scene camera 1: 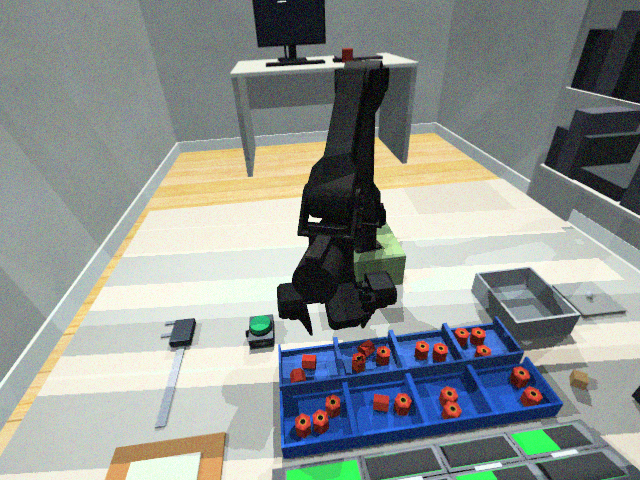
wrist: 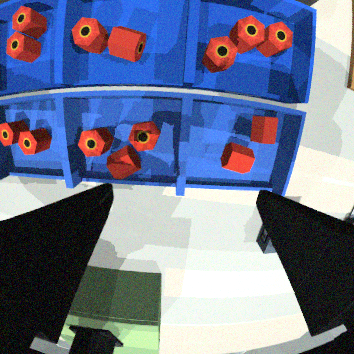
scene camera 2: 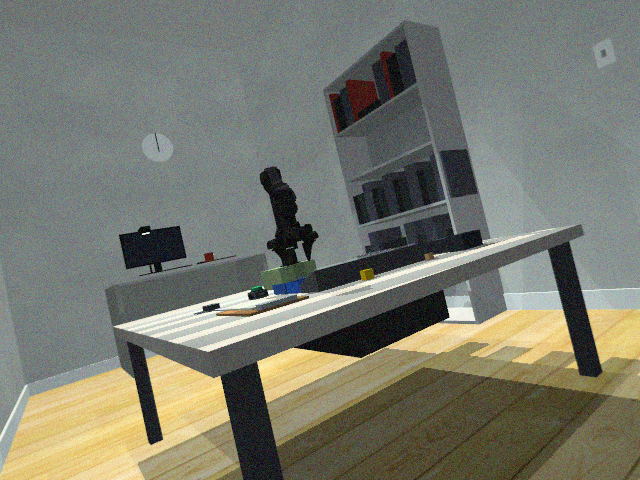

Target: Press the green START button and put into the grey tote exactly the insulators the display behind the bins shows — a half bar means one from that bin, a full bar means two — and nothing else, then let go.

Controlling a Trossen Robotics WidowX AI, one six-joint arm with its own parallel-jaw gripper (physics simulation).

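Where they show: gripper, between the fingertips: (scene camera 1: 336,330) (wrist: 187,194) (scene camera 2: 298,263); arm's base, origin of its link: (scene camera 1: 363,243) (wrist: 96,335) (scene camera 2: 290,264).
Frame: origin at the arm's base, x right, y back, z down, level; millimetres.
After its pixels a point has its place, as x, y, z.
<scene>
My gripper (scene camera 1: 337,329) @[157, -227, -1] (scene camera 2: 297,260) @[157, -227, -1] (wrist: 187,194) @[157, -227, -1] is open and empty, above the arm-side edge of the blue bins (scene camera 1: 337,356) @[163, -242, 51] (wrist: 185,145) @[162, -245, 50]. Red insulators lie in all eight bins. The far-left bin in scene camera 1 holds two, one insulator (scene camera 1: 308,361) @[214, -230, 56] (wrist: 238,158) @[208, -226, 55] and another insulator (scene camera 1: 297,374) @[239, -249, 55] (wrist: 264,129) @[234, -250, 55]. The green START button (scene camera 1: 260,324) @[279, -123, 44] (scene camera 2: 256,290) @[292, -132, 56] stands left of the bins. The grey tote (scene camera 1: 542,330) @[-231, -318, 61] stands at the right; no insulator shows inside. The display (scene camera 1: 403,461) @[145, -437, 37] is cut off by the frame; one full green bar and two half bars show.
A green block (scene camera 1: 379,266) @[-7, -70, 21] (scene camera 2: 305,268) @[-14, -71, 29] stands beneath the arm. A caliper (scene camera 1: 182,332) @[432, -68, 65] and a wooden frame (scene camera 1: 168,443) @[456, -280, 78] lie at the left. A clear lid (scene camera 1: 589,302) @[-402, -286, 76] lies beside the tote. A brown cube (scene camera 1: 579,379) @[-203, -418, 64] and a yellow cube (scene camera 2: 367,274) @[221, -566, 69] are on the table.
</scene>
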